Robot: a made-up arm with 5 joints. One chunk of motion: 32 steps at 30 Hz.
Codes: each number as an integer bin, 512 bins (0 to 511) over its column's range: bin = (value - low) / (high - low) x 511, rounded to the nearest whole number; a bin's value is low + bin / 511 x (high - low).
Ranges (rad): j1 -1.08..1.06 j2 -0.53..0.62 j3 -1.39..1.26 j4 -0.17..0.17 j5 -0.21..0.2
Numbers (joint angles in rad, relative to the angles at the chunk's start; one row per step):
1: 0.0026 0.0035 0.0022 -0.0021 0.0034
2: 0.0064 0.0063 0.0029 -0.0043 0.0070
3: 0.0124 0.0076 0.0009 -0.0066 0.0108
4: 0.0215 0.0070 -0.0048 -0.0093 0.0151
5: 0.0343 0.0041 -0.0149 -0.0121 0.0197
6: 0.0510 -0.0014 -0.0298 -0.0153 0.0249
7: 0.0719 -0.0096 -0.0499 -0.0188 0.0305
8: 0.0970 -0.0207 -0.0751 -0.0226 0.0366
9: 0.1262 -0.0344 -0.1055 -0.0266 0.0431
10: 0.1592 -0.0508 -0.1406 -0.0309 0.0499
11: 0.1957 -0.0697 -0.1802 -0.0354 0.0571
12: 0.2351 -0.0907 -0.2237 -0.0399 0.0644
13: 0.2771 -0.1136 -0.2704 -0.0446 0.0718
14: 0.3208 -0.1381 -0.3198 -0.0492 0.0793
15: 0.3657 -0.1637 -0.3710 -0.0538 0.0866
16: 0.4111 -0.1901 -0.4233 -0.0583 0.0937
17: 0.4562 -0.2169 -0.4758 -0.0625 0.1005
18: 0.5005 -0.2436 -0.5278 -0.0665 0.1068
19: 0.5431 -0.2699 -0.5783 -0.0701 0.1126
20: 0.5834 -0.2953 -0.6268 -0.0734 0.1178
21: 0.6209 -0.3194 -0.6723 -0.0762 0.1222
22: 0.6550 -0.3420 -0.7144 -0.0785 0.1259
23: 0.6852 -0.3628 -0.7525 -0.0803 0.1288
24: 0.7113 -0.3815 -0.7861 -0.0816 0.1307
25: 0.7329 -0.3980 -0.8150 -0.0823 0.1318
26: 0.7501 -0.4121 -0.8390 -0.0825 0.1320
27: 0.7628 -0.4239 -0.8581 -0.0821 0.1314
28: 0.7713 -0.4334 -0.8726 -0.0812 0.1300
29: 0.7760 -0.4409 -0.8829 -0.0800 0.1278
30: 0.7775 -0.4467 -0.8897 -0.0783 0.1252
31: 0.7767 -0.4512 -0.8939 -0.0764 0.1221
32: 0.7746 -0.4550 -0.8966 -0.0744 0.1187
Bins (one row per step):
1: 259 237 268 252 266
2: 259 238 269 249 270
3: 261 239 268 246 275
4: 263 239 267 242 281
5: 266 237 265 237 286
6: 270 235 262 233 293
7: 275 231 258 227 300
8: 281 226 254 222 307
9: 288 220 248 216 315
10: 296 213 241 209 324
11: 305 205 233 202 333
12: 314 195 225 196 342
13: 324 185 216 188 351
14: 334 174 206 182 361
15: 345 163 196 175 370
16: 356 151 186 168 379
17: 367 139 176 162 387
18: 377 127 166 156 395
19: 388 116 157 150 402
20: 397 104 147 145 409
21: 406 94 138 141 414
22: 414 84 130 138 419
23: 422 74 123 135 422
24: 428 66 116 133 425
25: 433 59 111 132 426
26: 437 52 106 132 426
27: 440 47 103 132 426
28: 442 43 100 133 424
29: 443 40 98 135 421
30: 444 37 96 138 418
31: 443 35 96 141 414
32: 443 33 95 144 410

